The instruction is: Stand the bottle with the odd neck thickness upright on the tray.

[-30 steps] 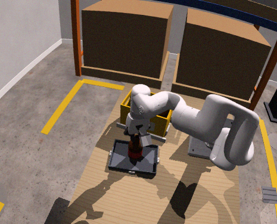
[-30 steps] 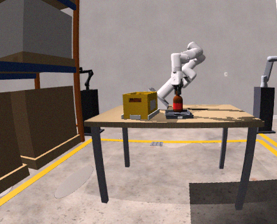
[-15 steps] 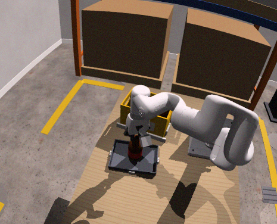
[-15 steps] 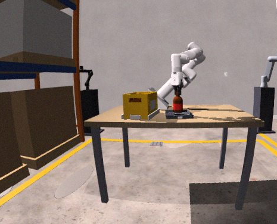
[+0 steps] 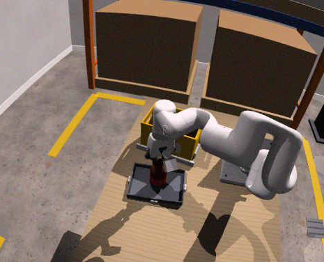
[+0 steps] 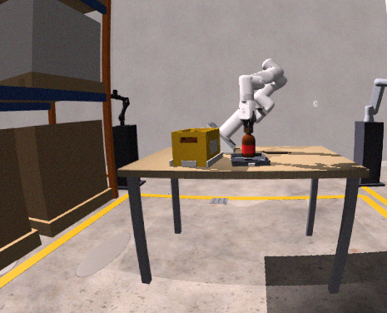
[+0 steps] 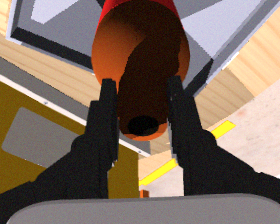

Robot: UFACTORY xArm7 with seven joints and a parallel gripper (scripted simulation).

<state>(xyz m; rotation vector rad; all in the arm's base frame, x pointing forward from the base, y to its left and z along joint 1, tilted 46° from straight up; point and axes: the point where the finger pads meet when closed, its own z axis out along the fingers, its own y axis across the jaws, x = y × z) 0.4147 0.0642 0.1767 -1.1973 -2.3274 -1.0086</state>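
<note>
The dark grey tray is 16 cm below my hand. Also, from my hand: yellow crate (28 cm to the right, 9 cm below, 1 cm behind).
</note>
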